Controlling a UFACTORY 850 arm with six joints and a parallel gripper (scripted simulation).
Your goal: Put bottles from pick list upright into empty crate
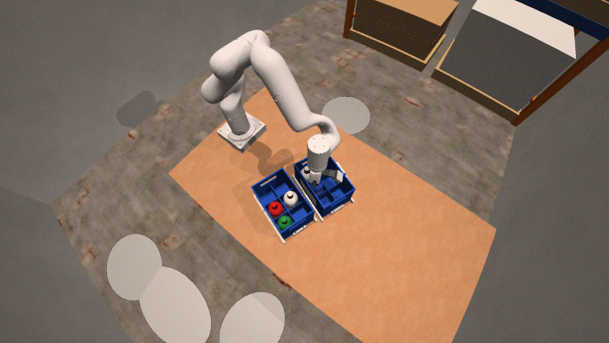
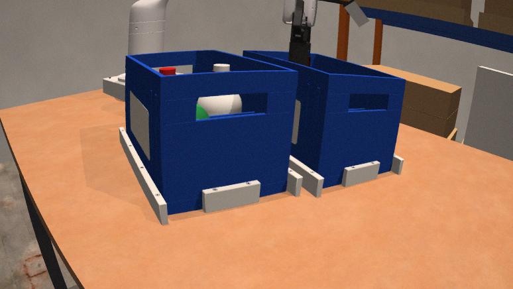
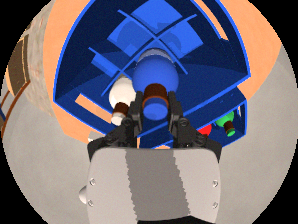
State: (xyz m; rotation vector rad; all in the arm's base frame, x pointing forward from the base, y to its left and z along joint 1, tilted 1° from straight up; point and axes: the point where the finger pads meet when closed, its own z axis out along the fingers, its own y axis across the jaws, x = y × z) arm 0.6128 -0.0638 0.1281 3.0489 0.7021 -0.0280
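Now: the blue-label bottle 70 mm below my hand. Round my hand: white-label bottle: 60 mm behind, 120 mm to the right, 100 mm below; then green bottle: 10 mm behind, 240 mm to the right, 100 mm below; then red bottle: 90 mm behind, 210 mm to the right, 100 mm below.
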